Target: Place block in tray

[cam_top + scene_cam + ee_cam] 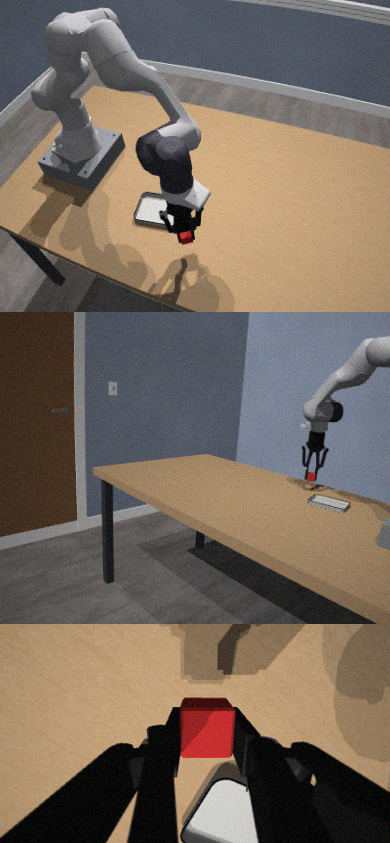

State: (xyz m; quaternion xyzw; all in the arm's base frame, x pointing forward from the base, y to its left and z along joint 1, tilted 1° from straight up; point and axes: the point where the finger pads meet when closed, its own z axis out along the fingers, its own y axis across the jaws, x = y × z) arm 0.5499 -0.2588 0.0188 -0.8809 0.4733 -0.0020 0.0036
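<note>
My hand is 150 mm past the tray, 110 mm to the right of it and 90 mm above it. Round my hand: block 20 mm below.
</note>
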